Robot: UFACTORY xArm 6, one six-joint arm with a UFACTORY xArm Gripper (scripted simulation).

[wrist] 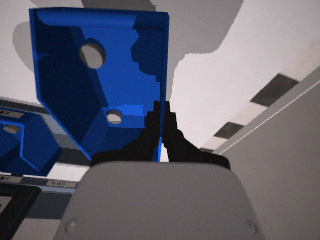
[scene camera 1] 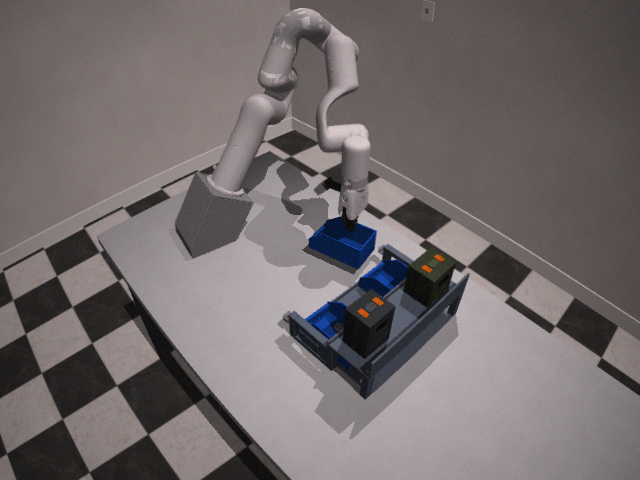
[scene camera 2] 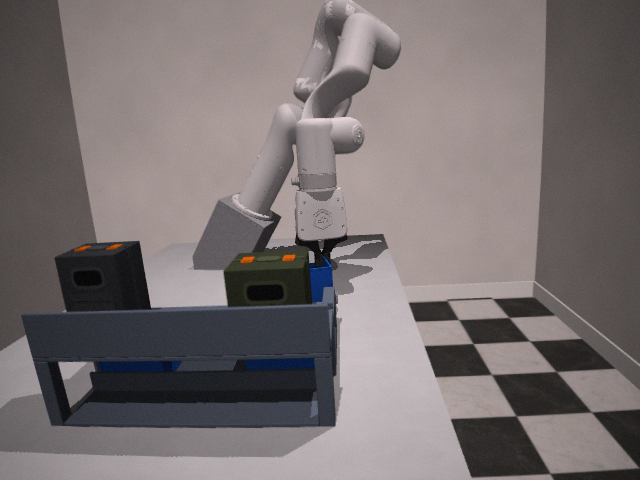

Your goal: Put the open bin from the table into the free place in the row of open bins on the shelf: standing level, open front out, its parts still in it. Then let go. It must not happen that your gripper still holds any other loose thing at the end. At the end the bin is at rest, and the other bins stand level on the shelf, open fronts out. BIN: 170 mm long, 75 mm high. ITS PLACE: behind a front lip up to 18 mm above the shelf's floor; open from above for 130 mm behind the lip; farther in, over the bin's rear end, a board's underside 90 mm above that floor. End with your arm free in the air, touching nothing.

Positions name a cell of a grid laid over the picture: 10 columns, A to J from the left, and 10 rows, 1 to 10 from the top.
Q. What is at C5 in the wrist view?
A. A blue open bin.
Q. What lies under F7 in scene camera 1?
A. A blue open bin.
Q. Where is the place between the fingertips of my gripper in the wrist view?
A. At F5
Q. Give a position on a blue open bin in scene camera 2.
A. E8
